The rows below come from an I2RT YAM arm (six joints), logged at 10 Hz.
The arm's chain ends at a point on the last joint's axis. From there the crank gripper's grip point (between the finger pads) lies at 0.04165 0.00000 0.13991 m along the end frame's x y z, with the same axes.
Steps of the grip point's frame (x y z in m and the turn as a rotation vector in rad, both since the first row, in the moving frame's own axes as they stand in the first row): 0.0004 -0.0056 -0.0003 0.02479 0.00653 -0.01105; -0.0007 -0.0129 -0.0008 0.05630 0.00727 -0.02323; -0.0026 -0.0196 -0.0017 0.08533 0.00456 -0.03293; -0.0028 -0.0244 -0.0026 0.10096 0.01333 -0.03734; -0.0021 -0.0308 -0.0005 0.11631 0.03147 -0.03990; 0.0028 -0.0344 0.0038 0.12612 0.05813 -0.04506; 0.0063 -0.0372 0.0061 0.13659 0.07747 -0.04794; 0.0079 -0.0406 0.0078 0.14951 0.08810 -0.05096; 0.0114 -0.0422 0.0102 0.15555 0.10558 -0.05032; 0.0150 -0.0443 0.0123 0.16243 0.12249 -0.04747; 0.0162 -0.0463 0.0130 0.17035 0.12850 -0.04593; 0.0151 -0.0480 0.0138 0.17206 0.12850 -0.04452
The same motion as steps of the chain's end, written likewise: -0.0005 -0.0017 0.0000 0.02479 0.00653 -0.01105; -0.0016 -0.0041 -0.0002 0.05630 0.00727 -0.02323; -0.0030 -0.0063 -0.0009 0.08533 0.00456 -0.03293; -0.0044 -0.0087 -0.0012 0.10096 0.01333 -0.03734; -0.0061 -0.0129 0.0019 0.11631 0.03147 -0.03990; -0.0048 -0.0149 0.0077 0.12612 0.05813 -0.04506; -0.0039 -0.0161 0.0112 0.13659 0.07747 -0.04794; -0.0036 -0.0176 0.0137 0.14951 0.08810 -0.05096; -0.0024 -0.0185 0.0172 0.15555 0.10558 -0.05032; -0.0011 -0.0198 0.0204 0.16243 0.12249 -0.04747; -0.0007 -0.0208 0.0216 0.17035 0.12850 -0.04593; -0.0018 -0.0223 0.0225 0.17206 0.12850 -0.04452
